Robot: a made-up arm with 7 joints.
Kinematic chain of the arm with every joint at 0, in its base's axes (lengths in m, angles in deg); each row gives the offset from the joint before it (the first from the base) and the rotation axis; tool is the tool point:
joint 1: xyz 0 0 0 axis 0 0.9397 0.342
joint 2: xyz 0 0 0 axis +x
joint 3: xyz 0 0 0 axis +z
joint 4: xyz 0.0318 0 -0.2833 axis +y
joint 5: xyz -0.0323 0 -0.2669 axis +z
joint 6: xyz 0 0 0 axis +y
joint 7: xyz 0 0 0 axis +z
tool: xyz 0 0 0
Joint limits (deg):
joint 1: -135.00..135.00
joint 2: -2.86..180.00
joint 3: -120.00..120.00
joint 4: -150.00..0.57
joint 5: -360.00..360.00
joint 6: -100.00..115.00
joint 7: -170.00..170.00
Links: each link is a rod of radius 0.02 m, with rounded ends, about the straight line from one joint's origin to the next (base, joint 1, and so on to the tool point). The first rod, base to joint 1, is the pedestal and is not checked.
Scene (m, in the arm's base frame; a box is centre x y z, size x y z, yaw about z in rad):
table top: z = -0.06
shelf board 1: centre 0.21 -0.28 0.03 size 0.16 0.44 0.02 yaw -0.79
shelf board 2: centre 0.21 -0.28 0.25 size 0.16 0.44 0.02 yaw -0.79
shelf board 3: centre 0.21 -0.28 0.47 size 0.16 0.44 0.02 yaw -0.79
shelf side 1: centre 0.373 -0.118 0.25 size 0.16 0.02 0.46 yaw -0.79
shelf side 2: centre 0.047 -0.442 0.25 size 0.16 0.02 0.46 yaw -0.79
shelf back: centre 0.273 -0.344 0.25 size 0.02 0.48 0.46 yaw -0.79
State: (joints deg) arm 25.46 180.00 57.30 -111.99 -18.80 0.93 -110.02
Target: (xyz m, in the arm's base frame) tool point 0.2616 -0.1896 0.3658
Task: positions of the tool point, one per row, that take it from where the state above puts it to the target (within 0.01 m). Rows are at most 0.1 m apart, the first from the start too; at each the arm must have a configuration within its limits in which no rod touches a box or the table.
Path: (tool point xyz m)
1: 0.2286 -0.1691 0.1339
2: 0.1877 -0.1285 0.1340
3: 0.1440 -0.0912 0.1238
4: 0.1680 -0.1060 0.1797
5: 0.1809 -0.1125 0.2410
6: 0.1819 -0.1101 0.3042
7: 0.1715 -0.0986 0.3658
8: 0.2182 -0.1422 0.3730
9: 0.2616 -0.1896 0.3658

